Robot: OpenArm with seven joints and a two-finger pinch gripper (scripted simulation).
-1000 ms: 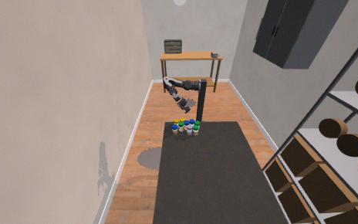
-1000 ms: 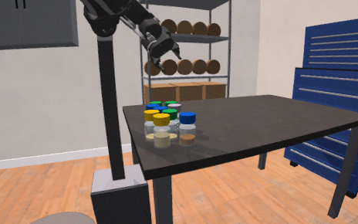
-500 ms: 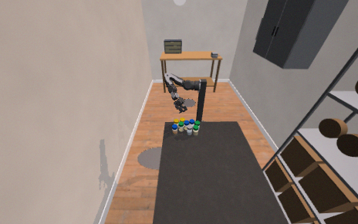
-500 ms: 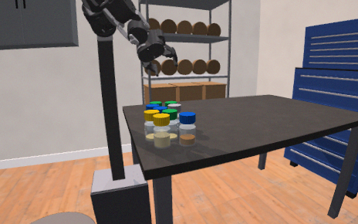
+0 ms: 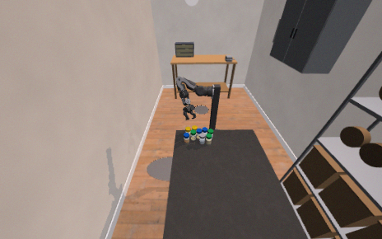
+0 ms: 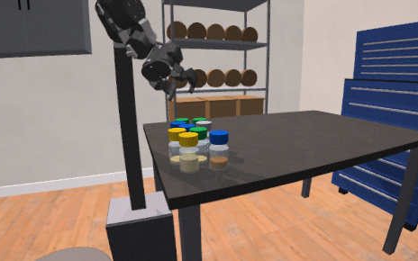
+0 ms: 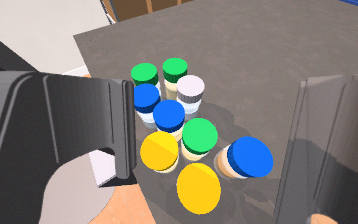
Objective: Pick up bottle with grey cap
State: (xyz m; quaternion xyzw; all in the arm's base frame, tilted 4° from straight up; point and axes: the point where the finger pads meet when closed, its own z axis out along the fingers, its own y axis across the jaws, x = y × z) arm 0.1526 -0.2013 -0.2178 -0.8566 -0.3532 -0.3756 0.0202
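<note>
Now: hand 100 mm short of the grey-capped bottle, 110 mm to the right of it and 170 mm above it. From my hand the other things lie so: blue-capped bottle 90 mm ahead, 40 mm to the right, 170 mm below.
</note>
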